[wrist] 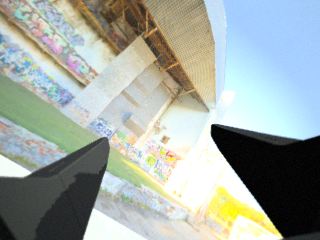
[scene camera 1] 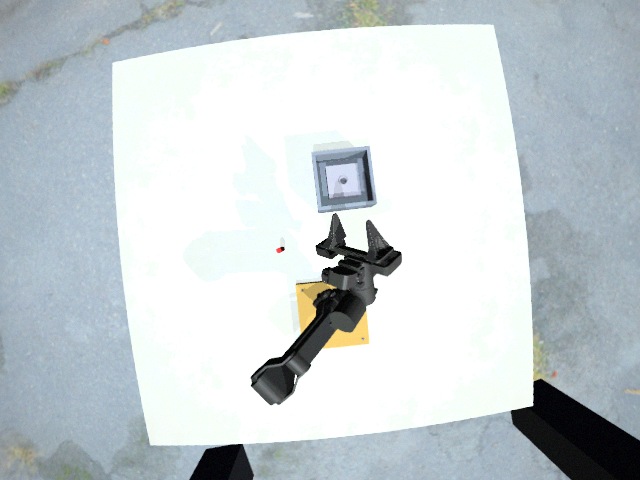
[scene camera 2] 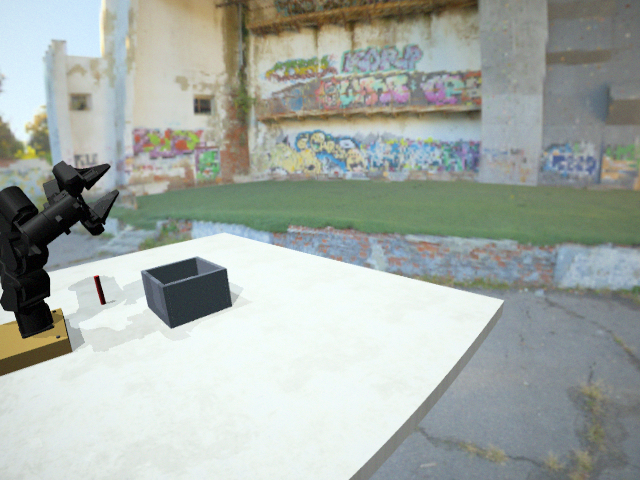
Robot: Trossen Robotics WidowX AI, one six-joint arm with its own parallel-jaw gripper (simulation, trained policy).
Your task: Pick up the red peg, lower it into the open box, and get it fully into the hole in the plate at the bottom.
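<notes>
The wrist view shows me my gripper, and so does scene camera 2. Along with the gripper, I can see a grey box and a plate.
</notes>
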